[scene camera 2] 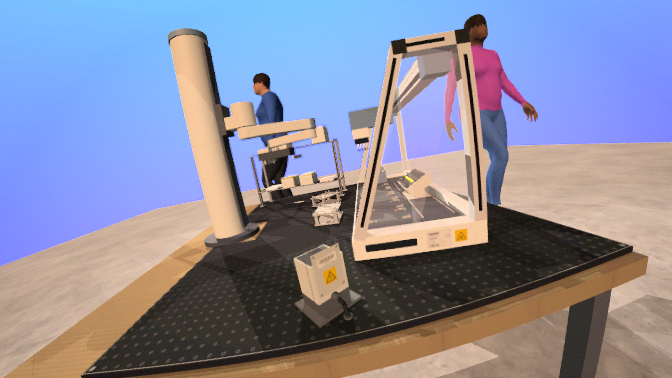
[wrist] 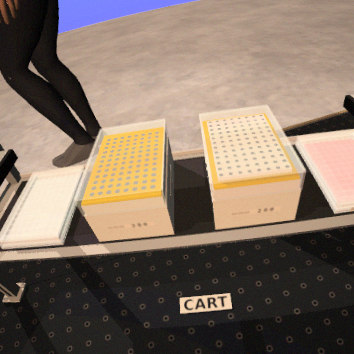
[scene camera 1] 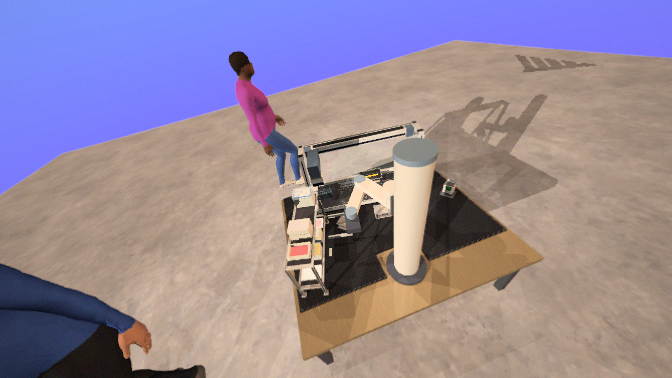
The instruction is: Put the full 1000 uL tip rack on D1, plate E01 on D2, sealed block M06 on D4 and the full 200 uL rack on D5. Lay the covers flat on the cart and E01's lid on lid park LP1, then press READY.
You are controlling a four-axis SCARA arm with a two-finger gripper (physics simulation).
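Observation:
My gripper [wrist: 170, 105] [scene camera 2: 277, 155] is open and empty; its black fingertips show at the far left and right of the wrist view. It faces the lower cart shelf from above. A covered 200 rack with a yellow top [wrist: 125, 165] and a covered 200 rack with a pale dotted top [wrist: 250, 147] stand side by side there. A white covered plate [wrist: 42, 207] lies left of them, and a pink plate [wrist: 332, 167] lies to the right. The upper cart shelf [scene camera 1: 304, 212] bears a blue-edged box [scene camera 1: 302, 194], a cream box [scene camera 1: 300, 227] and a red-topped item [scene camera 1: 300, 250]. M06 and E01 cannot be identified.
The CART label [wrist: 205, 303] [scene camera 1: 330, 251] lies before the cart. Two low stands [scene camera 2: 327, 215] [scene camera 2: 325, 199] stand between the arm column [scene camera 2: 200, 135] [scene camera 1: 412, 220] and the framed deck machine [scene camera 2: 420, 240]. A box with a warning sign [scene camera 2: 322, 275] stands near the table edge. Two people stand nearby.

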